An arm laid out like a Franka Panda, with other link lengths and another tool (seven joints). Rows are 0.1 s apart.
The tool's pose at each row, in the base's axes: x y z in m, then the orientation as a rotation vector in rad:
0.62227 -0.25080 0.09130 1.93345 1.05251 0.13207
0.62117 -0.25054 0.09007 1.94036 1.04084 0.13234
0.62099 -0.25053 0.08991 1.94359 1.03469 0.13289
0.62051 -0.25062 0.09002 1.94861 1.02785 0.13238
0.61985 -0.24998 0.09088 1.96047 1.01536 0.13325
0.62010 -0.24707 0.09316 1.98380 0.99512 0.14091
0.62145 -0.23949 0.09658 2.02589 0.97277 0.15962
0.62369 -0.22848 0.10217 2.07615 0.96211 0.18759
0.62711 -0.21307 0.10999 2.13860 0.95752 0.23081
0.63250 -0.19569 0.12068 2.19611 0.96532 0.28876
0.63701 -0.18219 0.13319 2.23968 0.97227 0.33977
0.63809 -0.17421 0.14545 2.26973 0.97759 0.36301
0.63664 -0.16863 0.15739 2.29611 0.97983 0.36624
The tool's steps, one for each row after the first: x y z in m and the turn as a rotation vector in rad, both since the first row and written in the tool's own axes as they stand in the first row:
-0.00014 -0.00166 0.00004 0.00223 -0.00422 0.00989
-0.00020 -0.00190 0.00004 0.00294 -0.00627 0.01510
-0.00060 -0.00209 -0.00019 0.00532 -0.00894 0.02101
-0.00082 -0.00200 -0.00143 0.01146 -0.01200 0.03347
0.00074 -0.00080 -0.00457 0.02316 -0.01184 0.05743
0.00598 0.00086 -0.01095 0.04731 -0.00100 0.09339
0.01358 0.00391 -0.02046 0.07953 0.02379 0.12797
0.02440 0.00836 -0.03363 0.12026 0.06444 0.16789
0.03701 0.01573 -0.04886 0.15698 0.11928 0.20296
0.04575 0.02482 -0.06301 0.18413 0.16576 0.23084
0.04844 0.03286 -0.07498 0.20633 0.19027 0.24533
0.04793 0.03966 -0.08635 0.22936 0.19961 0.25347

